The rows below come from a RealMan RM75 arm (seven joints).
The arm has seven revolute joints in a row. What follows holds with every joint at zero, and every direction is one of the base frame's. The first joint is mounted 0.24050 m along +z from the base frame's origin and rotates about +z. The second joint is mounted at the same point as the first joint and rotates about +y. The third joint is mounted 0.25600 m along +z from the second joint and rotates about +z. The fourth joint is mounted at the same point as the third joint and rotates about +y. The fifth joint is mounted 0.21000 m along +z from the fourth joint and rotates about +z. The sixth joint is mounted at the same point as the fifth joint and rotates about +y. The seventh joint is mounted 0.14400 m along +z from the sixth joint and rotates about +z. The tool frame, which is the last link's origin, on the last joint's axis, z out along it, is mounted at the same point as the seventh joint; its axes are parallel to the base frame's.
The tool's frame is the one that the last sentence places.
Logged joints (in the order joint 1, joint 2, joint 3, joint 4, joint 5, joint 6, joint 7), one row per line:
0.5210 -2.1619 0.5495 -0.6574 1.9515 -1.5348 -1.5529
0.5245 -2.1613 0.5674 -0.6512 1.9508 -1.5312 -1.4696
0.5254 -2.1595 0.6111 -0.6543 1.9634 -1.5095 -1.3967
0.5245 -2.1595 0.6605 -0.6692 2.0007 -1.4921 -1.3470
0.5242 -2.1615 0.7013 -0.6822 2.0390 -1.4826 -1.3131
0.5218 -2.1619 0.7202 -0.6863 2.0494 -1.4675 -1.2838
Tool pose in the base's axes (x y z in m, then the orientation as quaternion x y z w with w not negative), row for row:
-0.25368 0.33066 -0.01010 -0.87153 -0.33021 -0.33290 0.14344
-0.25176 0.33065 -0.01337 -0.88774 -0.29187 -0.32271 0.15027
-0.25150 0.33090 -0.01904 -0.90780 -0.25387 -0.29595 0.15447
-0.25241 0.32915 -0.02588 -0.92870 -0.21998 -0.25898 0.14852
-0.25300 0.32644 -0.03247 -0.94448 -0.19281 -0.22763 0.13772
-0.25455 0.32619 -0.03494 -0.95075 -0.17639 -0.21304 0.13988
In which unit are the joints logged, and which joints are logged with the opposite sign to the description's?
The joints are logged in radians. Opposite sign: joint 1, joint 4, joint 6.
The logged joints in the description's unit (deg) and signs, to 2 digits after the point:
-29.85 -123.87 31.48 37.67 111.81 87.94 -88.97
-30.05 -123.83 32.51 37.31 111.77 87.73 -84.20
-30.10 -123.73 35.01 37.49 112.49 86.49 -80.03
-30.05 -123.73 37.84 38.34 114.63 85.49 -77.18
-30.03 -123.84 40.18 39.09 116.83 84.95 -75.24
-29.90 -123.87 41.26 39.32 117.42 84.08 -73.56

